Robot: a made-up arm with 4 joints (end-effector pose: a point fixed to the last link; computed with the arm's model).
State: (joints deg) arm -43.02 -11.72 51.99 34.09
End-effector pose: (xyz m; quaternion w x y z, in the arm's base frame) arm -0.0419 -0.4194 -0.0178 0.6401 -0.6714 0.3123 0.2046
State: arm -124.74 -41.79 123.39 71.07
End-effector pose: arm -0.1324 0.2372 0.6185 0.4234 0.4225 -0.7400 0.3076
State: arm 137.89 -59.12 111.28 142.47
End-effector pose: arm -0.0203 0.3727 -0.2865 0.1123 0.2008 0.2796 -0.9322
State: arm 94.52 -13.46 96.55 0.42
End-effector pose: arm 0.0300 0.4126 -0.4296 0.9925 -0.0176 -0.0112 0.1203
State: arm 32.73 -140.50 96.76 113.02
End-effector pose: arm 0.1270 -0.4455 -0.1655 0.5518 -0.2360 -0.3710 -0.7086
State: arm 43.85 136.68 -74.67 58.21
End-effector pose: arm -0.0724 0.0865 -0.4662 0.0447 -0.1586 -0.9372 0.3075
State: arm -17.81 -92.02 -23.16 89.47
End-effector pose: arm 0.1598 -0.1737 0.1388 0.6701 0.4974 0.4560 0.3094
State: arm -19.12 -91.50 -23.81 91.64
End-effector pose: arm 0.1588 -0.1758 0.1470 0.6739 0.4980 0.4441 0.3173
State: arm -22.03 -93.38 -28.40 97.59
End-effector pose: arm 0.1743 -0.1863 0.1620 0.6844 0.5204 0.4050 0.3111
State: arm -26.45 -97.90 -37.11 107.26
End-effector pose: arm 0.2015 -0.2074 0.1815 0.7076 0.5524 0.3310 0.2910
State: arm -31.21 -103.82 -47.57 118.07
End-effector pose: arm 0.2247 -0.2341 0.1989 0.7424 0.5667 0.2377 0.2666
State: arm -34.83 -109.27 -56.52 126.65
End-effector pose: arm 0.2369 -0.2572 0.2097 0.7765 0.5580 0.1585 0.2460
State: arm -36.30 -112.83 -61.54 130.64
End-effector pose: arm 0.2428 -0.2711 0.2113 0.7960 0.5479 0.1188 0.2283
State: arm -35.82 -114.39 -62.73 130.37
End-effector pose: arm 0.2478 -0.2769 0.2051 0.7993 0.5507 0.1157 0.2109
